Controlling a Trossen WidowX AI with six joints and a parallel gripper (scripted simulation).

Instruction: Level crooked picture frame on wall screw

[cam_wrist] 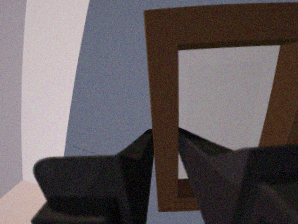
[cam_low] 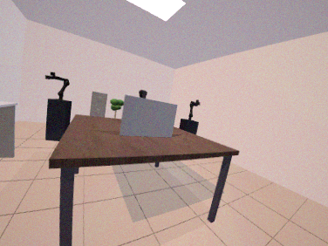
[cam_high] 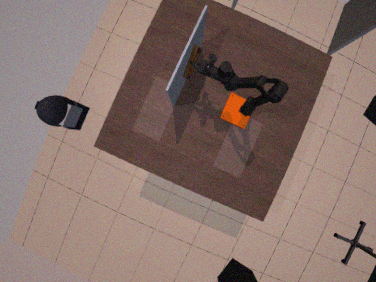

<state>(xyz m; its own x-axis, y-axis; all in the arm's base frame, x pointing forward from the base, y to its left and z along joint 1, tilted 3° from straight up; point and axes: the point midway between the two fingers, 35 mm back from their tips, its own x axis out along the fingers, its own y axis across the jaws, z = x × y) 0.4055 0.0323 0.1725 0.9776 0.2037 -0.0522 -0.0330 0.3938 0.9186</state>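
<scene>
My gripper tip is now 5 cm above the brown picture frame, 2 cm to the left of it and 1 cm short of it. Round my gripper tip: wall panel 6 cm below, 2 cm ahead, 1 cm to the right.
</scene>
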